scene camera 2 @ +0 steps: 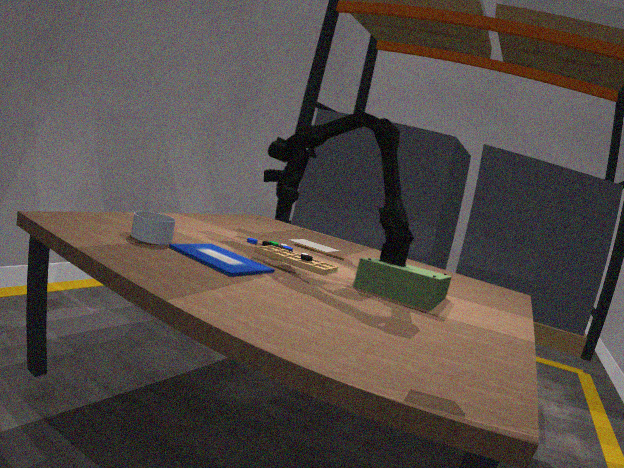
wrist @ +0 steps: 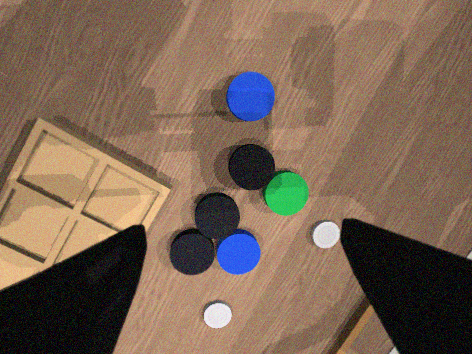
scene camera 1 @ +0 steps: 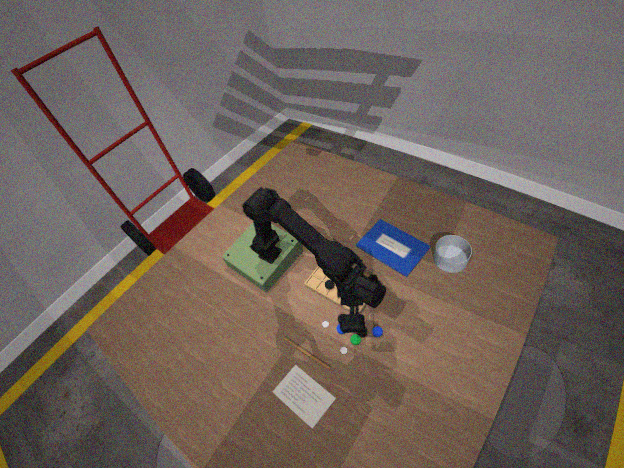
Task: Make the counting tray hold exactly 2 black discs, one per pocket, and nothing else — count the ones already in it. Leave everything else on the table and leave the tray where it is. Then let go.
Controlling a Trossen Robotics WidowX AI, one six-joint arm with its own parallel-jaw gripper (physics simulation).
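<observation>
The tan counting tray (scene camera 1: 313, 283) (scene camera 2: 327, 268) (wrist: 102, 158) holds a black disc (scene camera 1: 329, 284) (scene camera 2: 306, 257) in one pocket near its base-side end; the pockets showing in the wrist view hold no disc. Beside the tray lie three loose black discs: an upper one (wrist: 251, 166) against a green disc (scene camera 1: 355, 339) (scene camera 2: 273, 243) (wrist: 286, 193), a middle one (wrist: 217, 216), and a lower one (wrist: 192, 252) close to it. My gripper (scene camera 1: 352, 329) (scene camera 2: 283, 217) (wrist: 245, 232) is open and empty, above this group. It hides the loose black discs in scene camera 1.
A blue disc (wrist: 239, 252) touches the middle black disc; another blue disc (scene camera 1: 378, 331) (scene camera 2: 252, 240) (wrist: 251, 96) lies apart. Two small white discs (wrist: 326, 235) (wrist: 217, 315), a thin stick (scene camera 1: 307, 352), a paper (scene camera 1: 303, 396), a blue folder (scene camera 1: 370, 239) (scene camera 2: 189, 251) and a round container (scene camera 1: 452, 254) (scene camera 2: 152, 229) are around.
</observation>
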